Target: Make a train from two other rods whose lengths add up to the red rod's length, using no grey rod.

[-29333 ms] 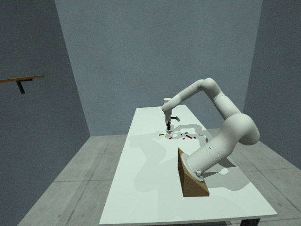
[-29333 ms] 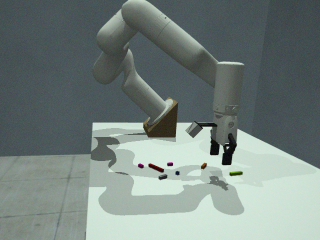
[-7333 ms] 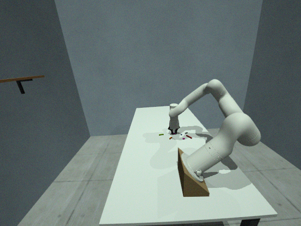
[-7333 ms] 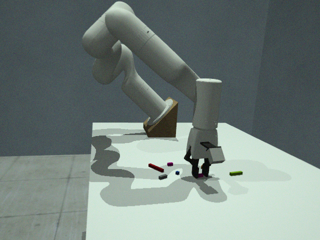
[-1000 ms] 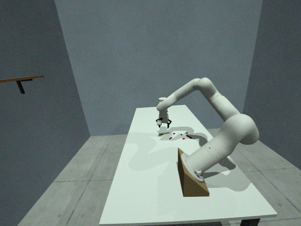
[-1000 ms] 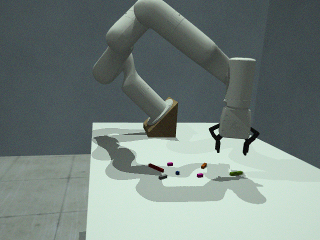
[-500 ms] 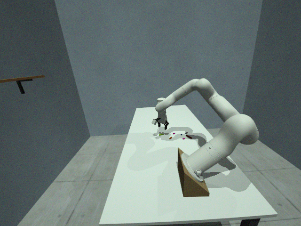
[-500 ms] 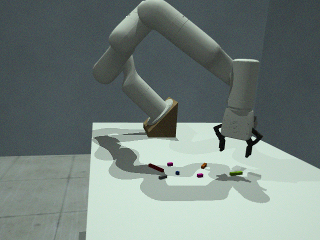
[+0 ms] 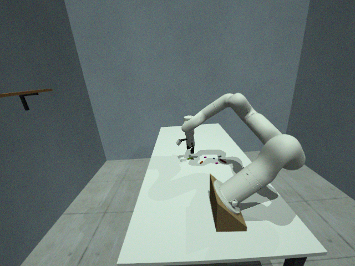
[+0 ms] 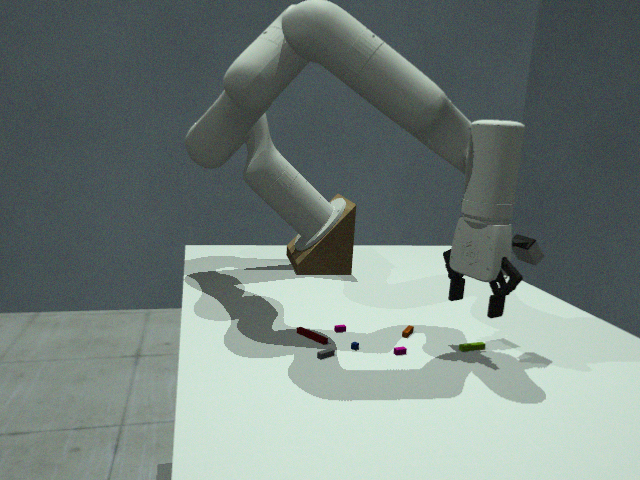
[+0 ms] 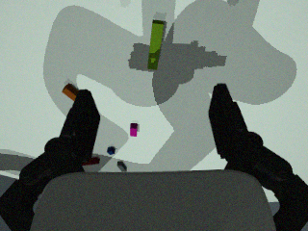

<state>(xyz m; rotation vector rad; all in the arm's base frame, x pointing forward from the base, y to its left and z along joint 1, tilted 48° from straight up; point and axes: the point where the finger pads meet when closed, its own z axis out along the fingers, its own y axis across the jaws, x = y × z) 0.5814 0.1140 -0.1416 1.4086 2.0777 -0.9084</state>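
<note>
The lime rod lies 80 mm below my hand. From my hand the other things lie so: grey rod 20 mm ahead, 270 mm to the right, 80 mm below; orange rod 70 mm behind, 90 mm to the right, 80 mm below; blue rod 10 mm behind, 210 mm to the right, 80 mm below.
</note>
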